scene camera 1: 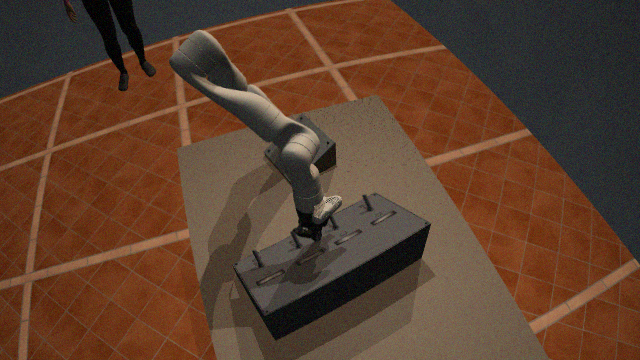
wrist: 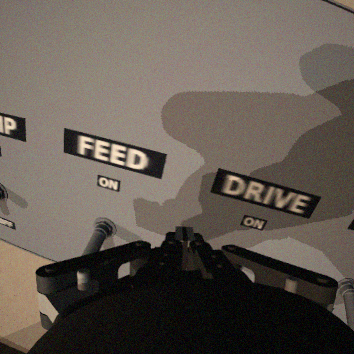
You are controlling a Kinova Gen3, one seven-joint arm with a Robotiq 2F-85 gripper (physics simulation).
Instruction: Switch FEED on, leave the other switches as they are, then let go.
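Frame: origin at the arm's base, x ahead, y left, z up, level; centimetres.
Seen in the pictures: gripper, fingertip midpoint: (scene camera 1: 317,239) (wrist: 182,237).
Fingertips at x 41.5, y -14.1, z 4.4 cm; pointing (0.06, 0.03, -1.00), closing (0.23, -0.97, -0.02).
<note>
Offsets run from my fingertips to a thing's top centre. "pt": to the spot under its first point. Level surfaces: height alone.
The FEED switch {dx -3.3, dy +6.9, dz +2.4 cm} (scene camera 1: 333,222) (wrist: 96,239) is a dark lever below its FEED label {dx +5.0, dy +7.0, dz +2.2 cm} (wrist: 115,153); it leans away from the ON mark, towards the off side. My gripper (scene camera 1: 317,238) (wrist: 182,237) is shut and empty, low over the panel between the FEED and DRIVE switches. In the wrist view its left linkage covers the FEED lever's lower end. The DRIVE switch {pt dx -2.3, dy -5.2, dz +0.6 cm} (scene camera 1: 296,240) is hidden behind the gripper in the wrist view. Any contact with the panel cannot be told.
The dark switch box (scene camera 1: 350,277) stands on the table {dz -10.6 cm} (scene camera 1: 465,320). The LAMP switch {dx -3.5, dy +18.9, dz +2.4 cm} (scene camera 1: 368,202) and PUMP switch {dx -2.8, dy -17.1, dz +2.4 cm} (scene camera 1: 257,258) (wrist: 348,295) stand at its ends. The arm's shadow falls across the panel. A person's legs (scene camera 1: 115,35) show beyond the table.
</note>
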